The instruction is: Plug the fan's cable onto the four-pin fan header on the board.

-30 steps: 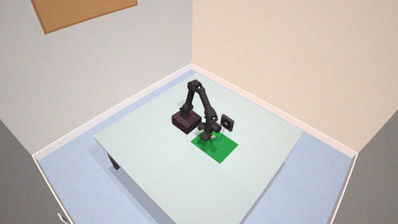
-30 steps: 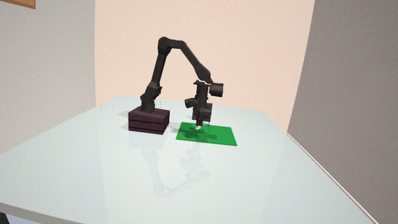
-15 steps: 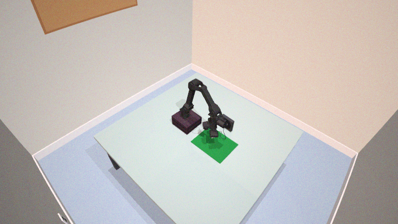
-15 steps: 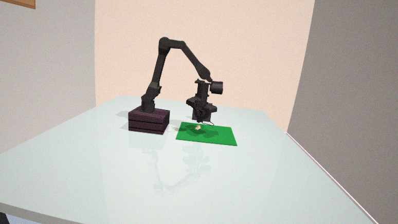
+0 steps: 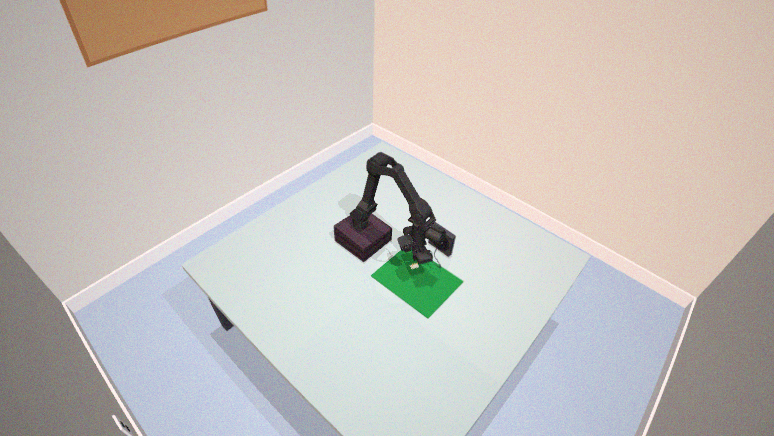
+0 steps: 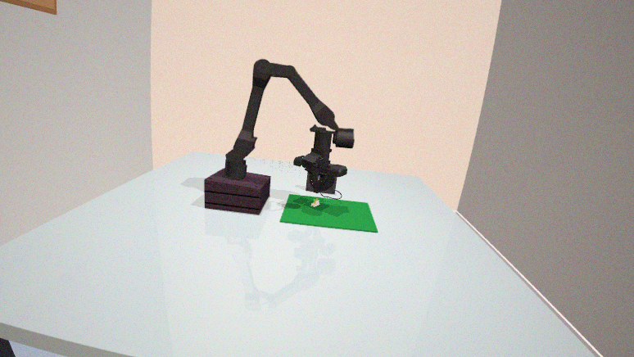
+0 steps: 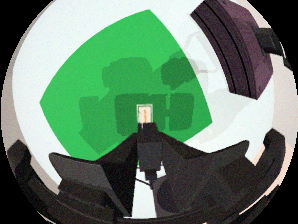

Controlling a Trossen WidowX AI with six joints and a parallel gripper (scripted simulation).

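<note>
The green board is 8 cm below my gripper tip, 5 cm ahead of it and 4 cm to the right of it. Round my gripper tip: dark plug: 1 cm to the left, 1 cm above; then dark square fan: 15 cm to the left, 1 cm ahead.
</note>
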